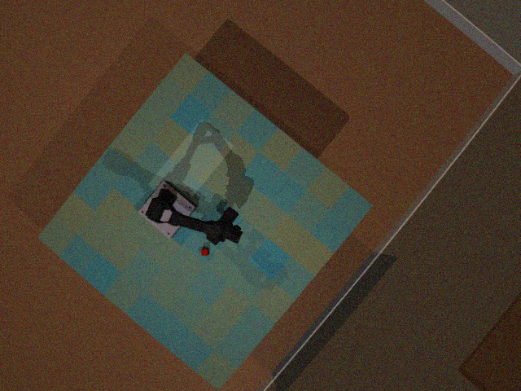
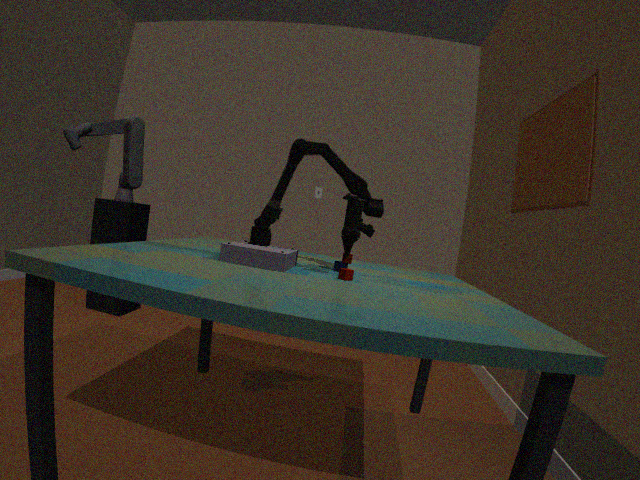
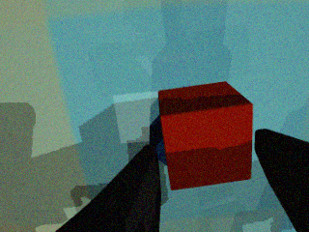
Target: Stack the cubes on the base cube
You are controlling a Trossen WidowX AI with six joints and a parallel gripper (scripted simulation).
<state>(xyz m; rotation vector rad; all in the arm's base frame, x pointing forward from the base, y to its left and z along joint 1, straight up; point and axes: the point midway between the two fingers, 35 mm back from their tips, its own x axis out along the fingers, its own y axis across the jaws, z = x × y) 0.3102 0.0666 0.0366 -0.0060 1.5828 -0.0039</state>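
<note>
Now: the red cube 10 mm below my gripper tip. Round my gripper tip: blue cube (40 mm below, 20 mm behind).
</note>
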